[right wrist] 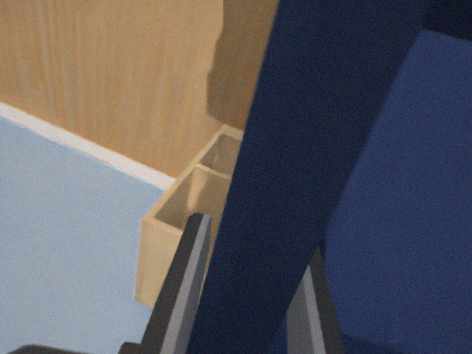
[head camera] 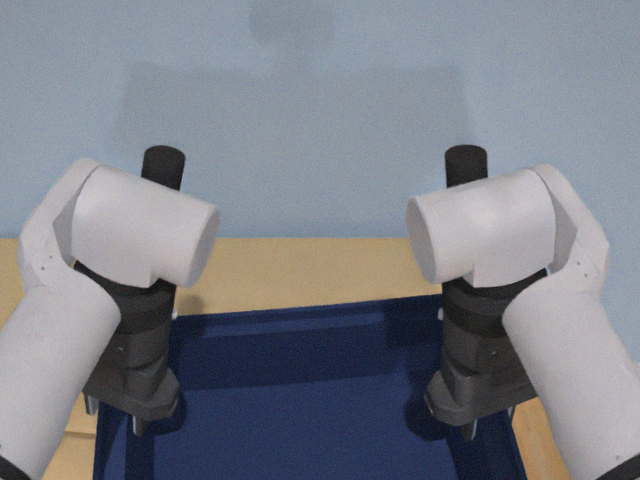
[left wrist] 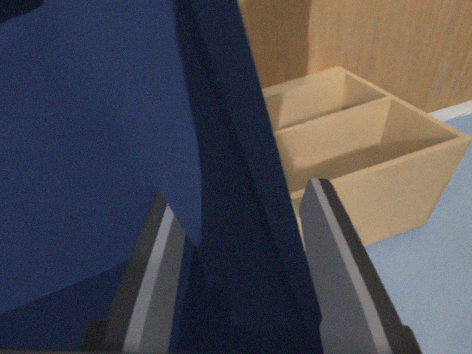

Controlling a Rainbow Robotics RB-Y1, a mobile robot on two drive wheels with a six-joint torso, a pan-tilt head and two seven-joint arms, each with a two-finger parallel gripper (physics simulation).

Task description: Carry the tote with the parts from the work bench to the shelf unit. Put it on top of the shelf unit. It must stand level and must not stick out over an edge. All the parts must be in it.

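Places are measured from the robot's base along level axes (x left, y back, z up), in metres.
Pixels of known places: left gripper, fingertip midpoint: (head camera: 116,419) (left wrist: 246,191); right gripper, fingertip midpoint: (right wrist: 250,234) (head camera: 485,427).
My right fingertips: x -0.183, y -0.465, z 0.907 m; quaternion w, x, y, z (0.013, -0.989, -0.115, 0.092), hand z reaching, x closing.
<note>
Behind a point stands the place of what it marks.
The blue tote (head camera: 310,351) {x 0.002, y -0.570, z 0.914 m} (left wrist: 225,100) (right wrist: 280,150) {x -0.190, y -0.410, z 0.929 m} is held by both side walls, its far rim turned slightly against the back edge of the pale wooden shelf unit (head camera: 310,263) {x 0.009, y -1.124, z 0.611 m} (left wrist: 400,200) {x 0.691, y -0.988, z 0.611 m} (right wrist: 155,265) {x -0.320, y -1.012, z 0.611 m}. The tote overlaps the unit's top in the head view; whether they touch is hidden. My left gripper (head camera: 113,413) {x 0.205, y -0.464, z 0.904 m} (left wrist: 246,191) {x 0.205, y -0.464, z 0.904 m} is shut on the tote's left wall. My right gripper (head camera: 491,421) {x -0.183, y -0.465, z 0.907 m} (right wrist: 250,234) {x -0.183, y -0.465, z 0.907 m} is shut on its right wall. The tote's near end is cut off in the head view. No parts show in its visible portion. The work bench does not show.
A blue wall (head camera: 310,129) {x 0.016, y -1.256, z 0.868 m} stands behind the shelf unit. Wooden floor (head camera: 537,439) {x -0.679, y -1.066, z 0.001 m} (left wrist: 390,40) {x 1.076, y -0.763, z 0.001 m} (right wrist: 125,75) {x -0.835, y -0.848, z 0.001 m} lies beside and in front of the unit. A white skirting board (left wrist: 455,110) {x 1.581, y -1.212, z 0.044 m} (right wrist: 90,147) {x -0.973, y -1.263, z 0.041 m} runs along the foot of the wall.
</note>
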